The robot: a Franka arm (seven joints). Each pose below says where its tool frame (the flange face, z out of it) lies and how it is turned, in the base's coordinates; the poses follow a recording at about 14 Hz.
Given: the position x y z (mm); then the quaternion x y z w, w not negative.
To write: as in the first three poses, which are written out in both.
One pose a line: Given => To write
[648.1, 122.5, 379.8, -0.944, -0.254, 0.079, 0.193] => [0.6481, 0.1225, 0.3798, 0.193, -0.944, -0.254, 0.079]
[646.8, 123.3, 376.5, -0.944, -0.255, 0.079, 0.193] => [0.6468, 0.1233, 0.3765, 0.193, -0.944, -0.255, 0.079]
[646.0, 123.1, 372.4, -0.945, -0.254, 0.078, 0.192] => [0.6460, 0.1231, 0.3724, 0.192, -0.945, -0.254, 0.078]
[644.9, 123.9, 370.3, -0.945, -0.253, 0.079, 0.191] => [0.6449, 0.1239, 0.3703, 0.191, -0.945, -0.253, 0.079]
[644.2, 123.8, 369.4, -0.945, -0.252, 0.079, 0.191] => [0.6442, 0.1238, 0.3694, 0.191, -0.945, -0.252, 0.079]
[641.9, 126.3, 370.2, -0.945, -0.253, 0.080, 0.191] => [0.6419, 0.1263, 0.3702, 0.191, -0.945, -0.253, 0.080]
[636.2, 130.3, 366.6, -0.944, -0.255, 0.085, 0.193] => [0.6362, 0.1303, 0.3666, 0.193, -0.944, -0.255, 0.085]
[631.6, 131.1, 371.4, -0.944, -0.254, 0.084, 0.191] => [0.6316, 0.1311, 0.3714, 0.191, -0.944, -0.254, 0.084]
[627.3, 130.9, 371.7, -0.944, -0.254, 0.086, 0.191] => [0.6273, 0.1309, 0.3717, 0.191, -0.944, -0.254, 0.086]
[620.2, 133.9, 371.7, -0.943, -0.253, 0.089, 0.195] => [0.6202, 0.1339, 0.3717, 0.195, -0.943, -0.253, 0.089]
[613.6, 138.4, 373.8, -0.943, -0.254, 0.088, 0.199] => [0.6136, 0.1384, 0.3738, 0.199, -0.943, -0.254, 0.088]
